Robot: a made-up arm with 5 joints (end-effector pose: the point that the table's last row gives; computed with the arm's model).
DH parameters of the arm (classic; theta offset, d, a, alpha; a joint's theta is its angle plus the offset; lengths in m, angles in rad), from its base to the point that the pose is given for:
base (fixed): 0.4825 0 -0.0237 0
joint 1: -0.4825 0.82 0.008 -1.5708
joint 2: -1.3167 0 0.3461 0
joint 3: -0.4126 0 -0.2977 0
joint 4: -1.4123 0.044 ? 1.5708
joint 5: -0.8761 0 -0.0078 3.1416
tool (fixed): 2.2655 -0.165 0 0
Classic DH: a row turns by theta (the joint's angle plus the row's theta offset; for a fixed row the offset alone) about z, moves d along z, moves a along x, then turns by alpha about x.
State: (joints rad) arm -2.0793 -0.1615 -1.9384 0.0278 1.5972
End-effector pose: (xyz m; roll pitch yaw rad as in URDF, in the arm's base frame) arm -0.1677 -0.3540 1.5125 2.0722 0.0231 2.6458
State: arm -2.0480 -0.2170 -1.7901 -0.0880 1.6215
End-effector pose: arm -0.1542 -0.3528 1.4938 2.0957 0.0439 2.6898
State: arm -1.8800 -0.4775 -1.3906 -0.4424 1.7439
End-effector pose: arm -0.0638 -0.2701 1.4663 2.3180 0.1276 2.9497
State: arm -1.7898 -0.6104 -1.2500 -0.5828 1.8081
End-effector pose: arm -0.0261 -0.2076 1.4574 2.4572 0.1517 3.1057
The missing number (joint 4, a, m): -0.085
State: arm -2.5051 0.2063 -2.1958 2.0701 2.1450
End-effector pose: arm -0.3893 -0.3287 1.1210 -0.0677 -0.0438 1.6346
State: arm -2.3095 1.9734 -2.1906 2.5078 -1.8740
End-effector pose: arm -0.1317 -0.2023 0.3820 2.3138 -0.2264 -0.9421
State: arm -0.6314 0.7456 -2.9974 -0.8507 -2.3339
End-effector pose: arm 0.3496 -0.2281 1.3966 -3.1133 0.0270 0.1767
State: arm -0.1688 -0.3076 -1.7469 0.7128 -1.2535
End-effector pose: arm 0.3887 -0.0295 1.3852 -1.3301 -0.3087 1.3276
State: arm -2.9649 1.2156 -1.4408 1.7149 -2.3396
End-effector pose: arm -0.3142 -0.1075 0.4885 1.4582 -0.7656 -1.3159
